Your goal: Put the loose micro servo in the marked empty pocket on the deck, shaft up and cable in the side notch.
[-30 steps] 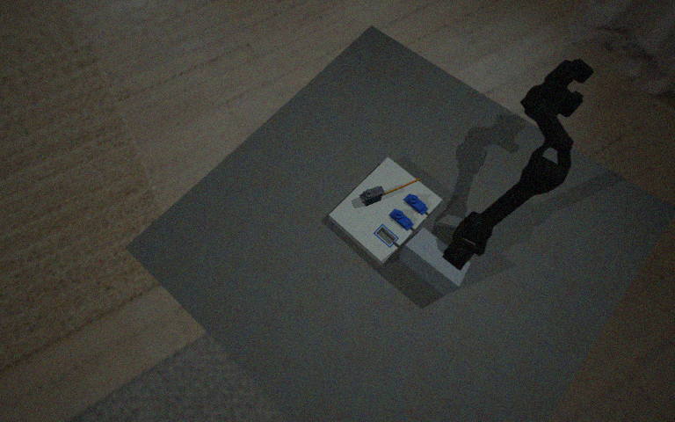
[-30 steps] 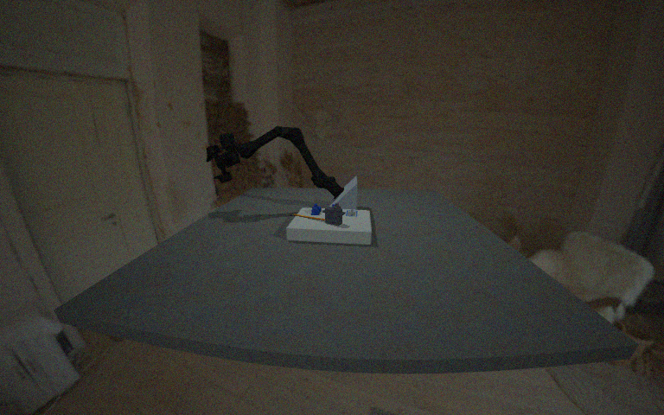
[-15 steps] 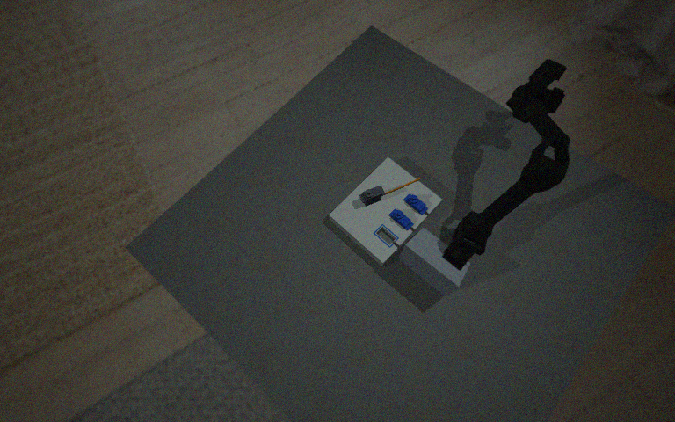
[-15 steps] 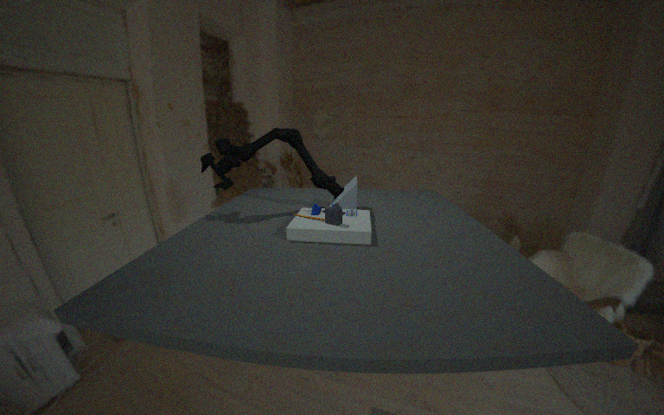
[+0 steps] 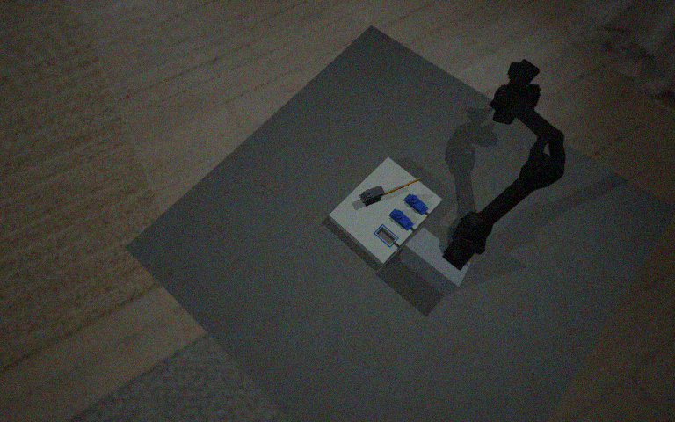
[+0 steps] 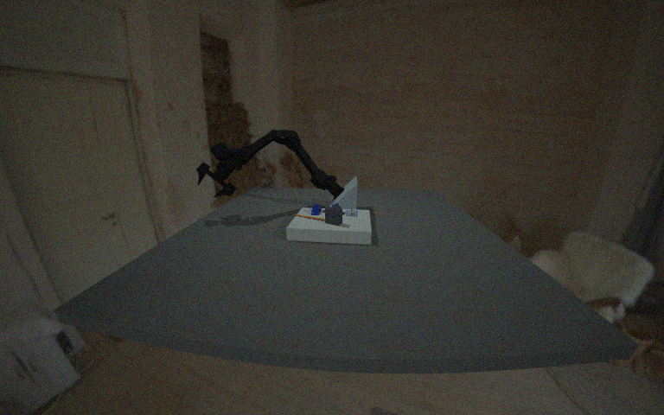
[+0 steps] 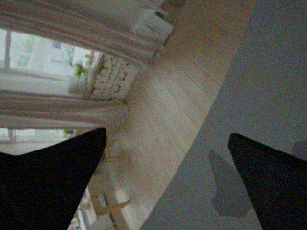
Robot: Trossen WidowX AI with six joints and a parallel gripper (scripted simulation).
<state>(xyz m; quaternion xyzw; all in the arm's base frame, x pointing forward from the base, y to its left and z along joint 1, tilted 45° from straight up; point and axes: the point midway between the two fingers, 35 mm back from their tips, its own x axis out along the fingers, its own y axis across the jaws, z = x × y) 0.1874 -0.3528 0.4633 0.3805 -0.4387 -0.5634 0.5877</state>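
My gripper tip is 120 mm short of the white deck, 590 mm to the right of it and 110 mm above it.
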